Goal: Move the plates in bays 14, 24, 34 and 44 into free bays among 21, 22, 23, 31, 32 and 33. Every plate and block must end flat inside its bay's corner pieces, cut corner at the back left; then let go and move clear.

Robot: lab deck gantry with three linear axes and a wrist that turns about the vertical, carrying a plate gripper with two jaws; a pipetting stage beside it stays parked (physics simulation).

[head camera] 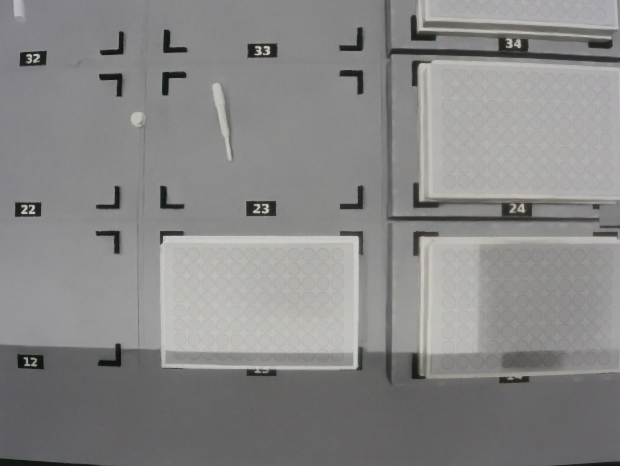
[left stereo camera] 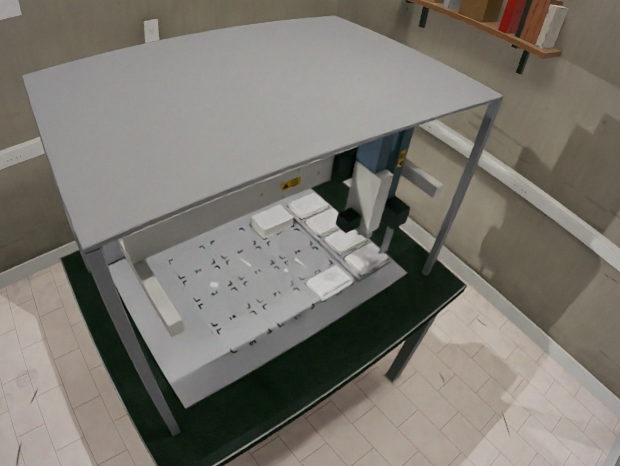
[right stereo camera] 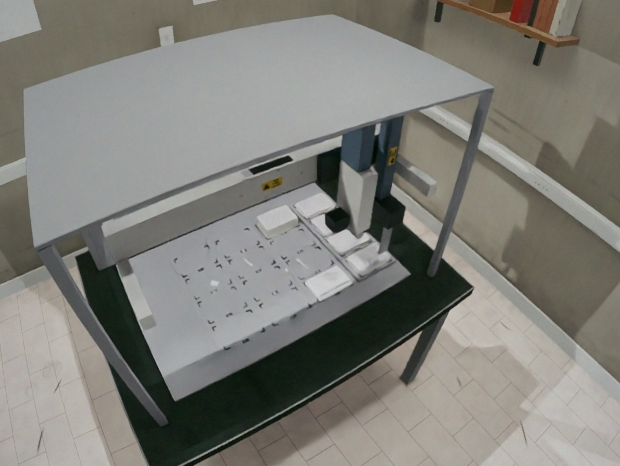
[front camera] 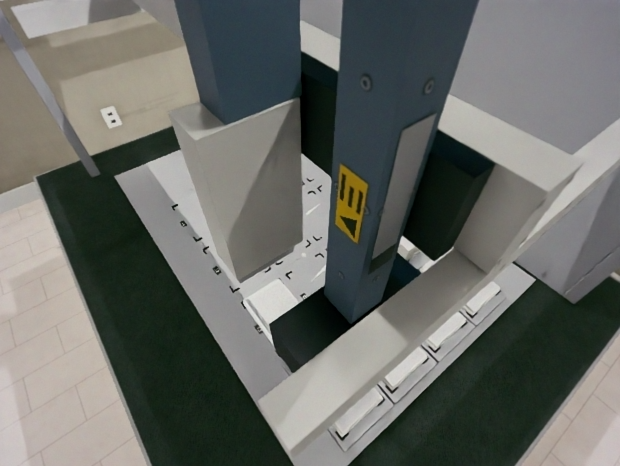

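Pixels of known places: gripper, between the fingertips: [left stereo camera: 371, 241] [right stereo camera: 371, 242]; robot's base, origin of its link: [left stereo camera: 233, 352] [right stereo camera: 226, 349] [front camera: 173, 207].
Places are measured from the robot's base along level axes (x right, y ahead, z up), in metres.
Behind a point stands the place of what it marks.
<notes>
The plate in bay 14 [front camera: 358, 413] @(x -0.039, y 0.612, z 0.029 m) [head camera: 546, 305] @(x -0.045, y 0.567, z 0.029 m) lies between corner pieces. My gripper [left stereo camera: 383, 249] [right stereo camera: 382, 251] is low at its right end; one grey jaw shows. The other jaw is hidden, so I cannot tell if it is open or shut. In the front view columns and a beam hide the jaws. The plates in bay 24 [head camera: 526, 132] @(x -0.148, y 0.554, z 0.029 m) [left stereo camera: 344, 241] @(x -0.141, y 0.540, z 0.029 m), bay 34 [head camera: 516, 10] @(x -0.224, y 0.550, z 0.029 m) [front camera: 447, 330] @(x -0.254, y 0.611, z 0.029 m) and bay 44 [left stereo camera: 308, 204] @(x -0.361, y 0.555, z 0.029 m) [right stereo camera: 314, 205] @(x -0.357, y 0.550, z 0.029 m) stand in the right column. Bay 23 [head camera: 261, 208] @(x -0.104, y 0.392, z 0.000 m) holds no plate. Bays 22 [head camera: 28, 209] @(x -0.104, y 0.228, z 0.000 m), 32 [head camera: 33, 58] @(x -0.211, y 0.229, z 0.000 m) and 33 [head camera: 262, 50] @(x -0.211, y 0.392, z 0.000 m) show partly.
A white plate [head camera: 260, 300] @(x -0.046, y 0.394, z 0.014 m) [left stereo camera: 329, 283] @(x -0.036, y 0.384, z 0.014 m) sits in bay 13. A tall white block [left stereo camera: 272, 220] @(x -0.349, y 0.382, z 0.042 m) [right stereo camera: 276, 221] @(x -0.345, y 0.379, z 0.042 m) stands in bay 43. A thin white tip [head camera: 222, 120] @(x -0.162, y 0.367, z 0.005 m) lies inside bay 23, and a small white cap [head camera: 137, 119] @(x -0.164, y 0.309, z 0.004 m) lies between bays 22 and 23. The parked white stage [front camera: 255, 200] stands beside the gripper column.
</notes>
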